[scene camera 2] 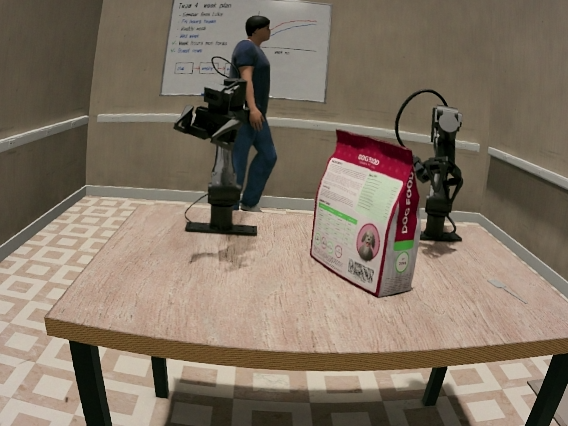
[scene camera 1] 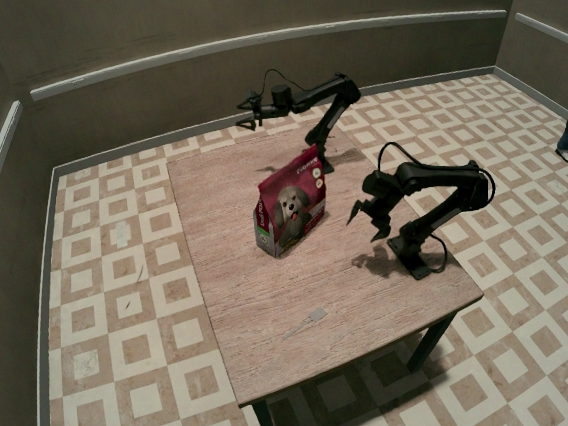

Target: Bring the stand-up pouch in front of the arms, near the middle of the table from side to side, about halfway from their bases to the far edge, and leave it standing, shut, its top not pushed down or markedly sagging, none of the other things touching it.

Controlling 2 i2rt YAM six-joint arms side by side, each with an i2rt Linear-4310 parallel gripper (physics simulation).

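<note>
The stand-up pouch [scene camera 1: 294, 212] [scene camera 2: 357, 220], a dark red dog food bag, stands upright on the table, shut, its top raised and creased. In scene camera 2 it stands somewhat right of the middle, in front of the left arm, turned at an angle. Nothing is seen touching it. My left gripper [scene camera 1: 366, 225] [scene camera 2: 437, 186] is open and empty, above the table near its own base, apart from the pouch; the pouch's edge is close in front of it in scene camera 2. My right gripper [scene camera 1: 241, 115] [scene camera 2: 196, 132] is open and empty, high up and away from the pouch.
A thin grey tool with a flat square head [scene camera 1: 317, 314] [scene camera 2: 496, 284] lies on the table [scene camera 1: 280, 365] [scene camera 2: 200, 320], well apart from the pouch. A person [scene camera 2: 255, 65] stands beyond the table, behind the right arm in scene camera 2.
</note>
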